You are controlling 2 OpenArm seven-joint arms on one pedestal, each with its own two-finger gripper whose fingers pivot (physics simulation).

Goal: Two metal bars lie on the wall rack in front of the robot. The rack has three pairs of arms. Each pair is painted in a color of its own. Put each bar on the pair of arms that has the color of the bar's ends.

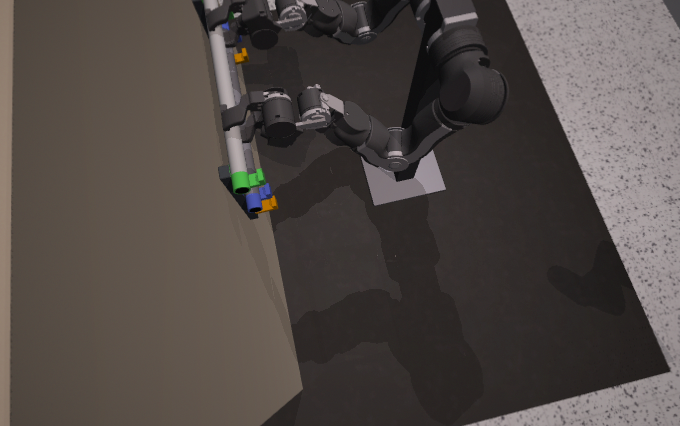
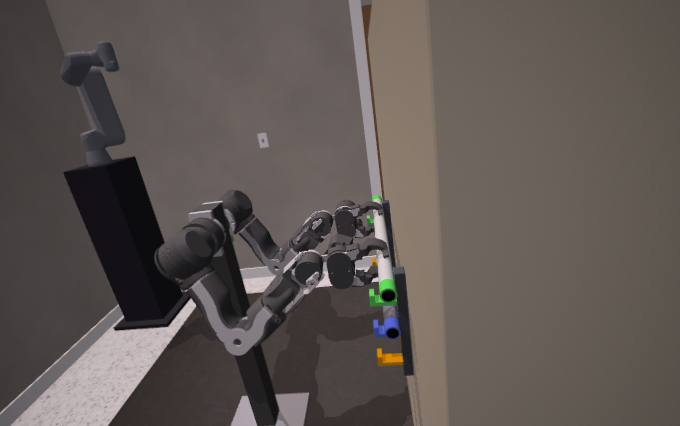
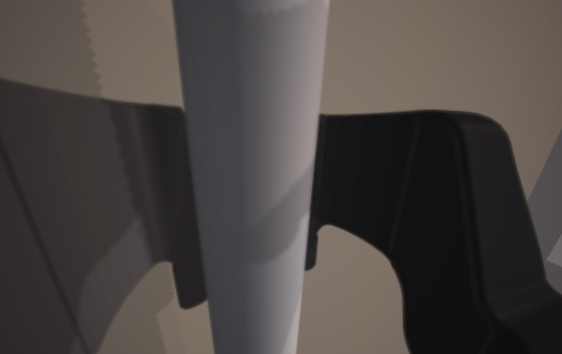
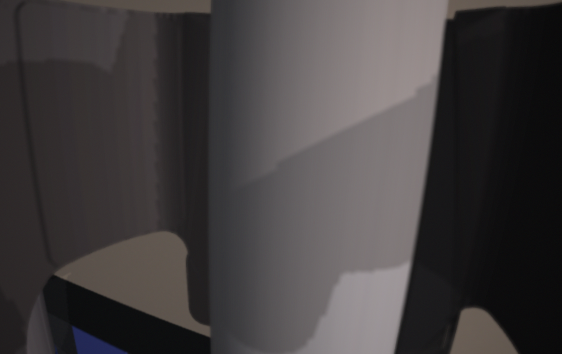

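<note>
A pale bar with green ends (image 1: 225, 85) (image 2: 380, 228) (image 3: 252, 150) (image 4: 320, 150) lies across at the green arms (image 1: 258, 177) (image 2: 373, 298), its near end behind the upturned arm tip. Whether it rests fully on them is unclear. My left gripper (image 1: 233, 120) (image 2: 377, 218) (image 3: 252, 200) and right gripper (image 1: 216, 20) (image 2: 382, 258) (image 4: 320, 175) are both shut on this bar. A grey bar with blue ends (image 1: 254, 201) (image 2: 391, 328) sits lower at the blue arms (image 1: 265, 190) (image 2: 376, 328); its far part is hidden.
The orange arms (image 1: 270, 204) (image 2: 389, 358) are lowest and hold no bar at the visible near arm. The rack's dark plates (image 1: 224, 172) (image 2: 408, 346) stand against the wall (image 1: 150, 250) (image 2: 552, 200). Another robot arm (image 2: 102, 107) stands on a black pedestal at the back left.
</note>
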